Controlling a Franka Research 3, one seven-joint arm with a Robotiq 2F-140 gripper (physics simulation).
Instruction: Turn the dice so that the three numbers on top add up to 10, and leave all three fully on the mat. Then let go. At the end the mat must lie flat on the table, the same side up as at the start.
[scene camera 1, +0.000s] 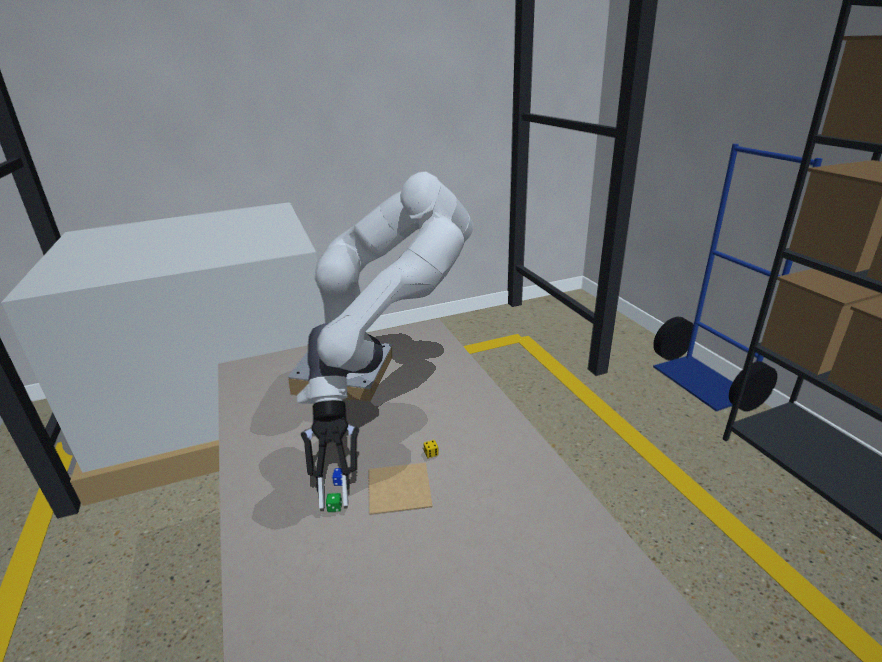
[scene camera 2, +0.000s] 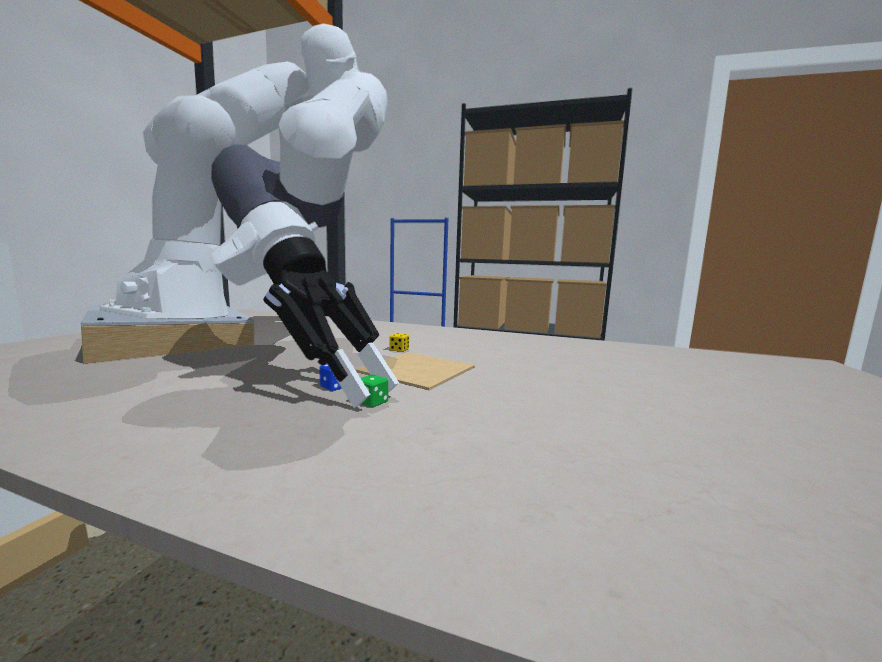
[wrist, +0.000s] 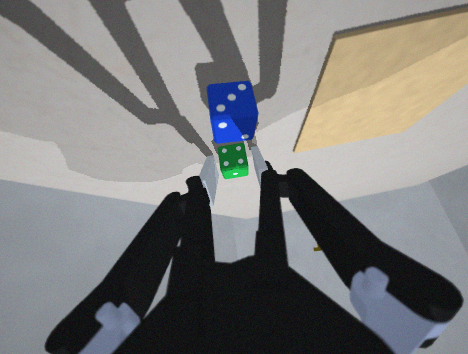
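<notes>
My gripper (scene camera 1: 333, 506) (scene camera 2: 376, 396) (wrist: 234, 161) is partly open, tilted low over the table. Its fingertips stand on either side of the green die (scene camera 1: 334, 502) (scene camera 2: 375, 391) (wrist: 233, 157), which rests on the table with one pip on top and is not gripped. The blue die (scene camera 1: 337, 476) (scene camera 2: 329, 377) (wrist: 232, 105) lies on the table close to the green one, on the arm base's side, with two pips on top. The yellow die (scene camera 1: 431, 448) (scene camera 2: 398, 342) lies off the mat's far corner; its top number is too small to read surely. The tan mat (scene camera 1: 399, 488) (scene camera 2: 434, 370) (wrist: 385, 85) lies flat, no die on it.
The arm's base block (scene camera 2: 167, 342) stands on the table at the back. A large pale box (scene camera 1: 156, 320) stands left of the table in scene camera 1. A shelf rack (scene camera 2: 460, 213) and a blue trolley (scene camera 2: 418, 292) stand on the floor beyond the table.
</notes>
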